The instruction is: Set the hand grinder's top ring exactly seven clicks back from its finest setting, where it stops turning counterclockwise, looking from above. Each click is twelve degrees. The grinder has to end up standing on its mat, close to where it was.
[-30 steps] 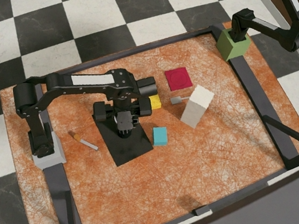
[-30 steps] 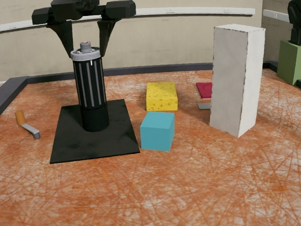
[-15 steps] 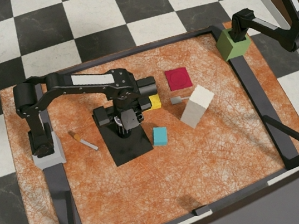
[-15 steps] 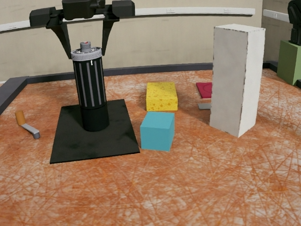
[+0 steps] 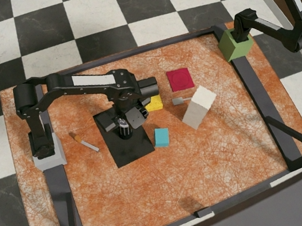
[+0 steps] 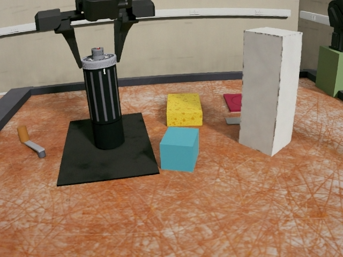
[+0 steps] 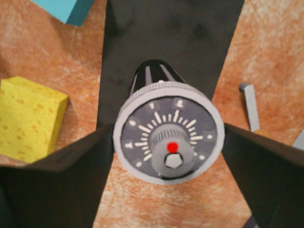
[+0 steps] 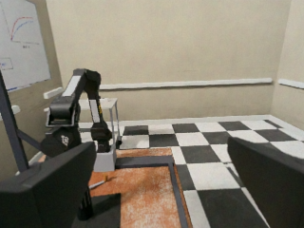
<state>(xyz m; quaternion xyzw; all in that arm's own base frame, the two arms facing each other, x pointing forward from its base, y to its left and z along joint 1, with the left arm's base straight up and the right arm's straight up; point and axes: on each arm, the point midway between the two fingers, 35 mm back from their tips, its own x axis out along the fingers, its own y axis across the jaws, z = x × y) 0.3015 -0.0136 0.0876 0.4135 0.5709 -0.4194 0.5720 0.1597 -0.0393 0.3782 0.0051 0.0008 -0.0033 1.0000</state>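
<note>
My left hand is 3 cm above the grey knurled ring. The rest, counted from my left hand: dark mat 1 cm ahead, 1 cm to the left, 18 cm below; then crank handle 4 cm ahead, 15 cm to the left, 17 cm below; then teal cube 10 cm behind, 10 cm to the right, 16 cm below.
</note>
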